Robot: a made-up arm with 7 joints. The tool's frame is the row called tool.
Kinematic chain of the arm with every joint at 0, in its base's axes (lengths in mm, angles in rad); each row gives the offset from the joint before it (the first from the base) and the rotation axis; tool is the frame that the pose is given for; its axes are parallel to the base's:
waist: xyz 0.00 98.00 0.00 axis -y
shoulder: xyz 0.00 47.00 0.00 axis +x
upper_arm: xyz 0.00 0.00 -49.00 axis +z
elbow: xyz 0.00 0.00 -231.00 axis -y
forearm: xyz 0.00 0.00 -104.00 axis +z
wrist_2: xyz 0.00 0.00 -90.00 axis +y
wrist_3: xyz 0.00 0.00 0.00 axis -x
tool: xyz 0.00 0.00 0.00
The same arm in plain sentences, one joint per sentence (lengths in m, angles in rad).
The arm has seven revolute joints in a row. What follows holds with every joint at zero, and every direction is one of the base frame's.
Joint 1 sits 0.098 m along +y from the base frame's origin and rotates about -y.
Joint 2 sits 0.047 m along +y from joint 1 and rotates about +x.
Joint 3 sits 0.049 m along -z from joint 2 and rotates about +z.
Joint 4 sits 0.231 m along -z from joint 3 and rotates about -y.
Joint 5 sits 0.104 m along -z from joint 4 and rotates about +z.
Joint 6 sits 0.09 m along -z from joint 5 and rotates about +y.
Joint 7 sits at the same point as joint 6 and rotates about -x.
The tool frame, which is the frame that the pose is given for, sits at the same point as joint 7; its axes are parallel to the base frame's.

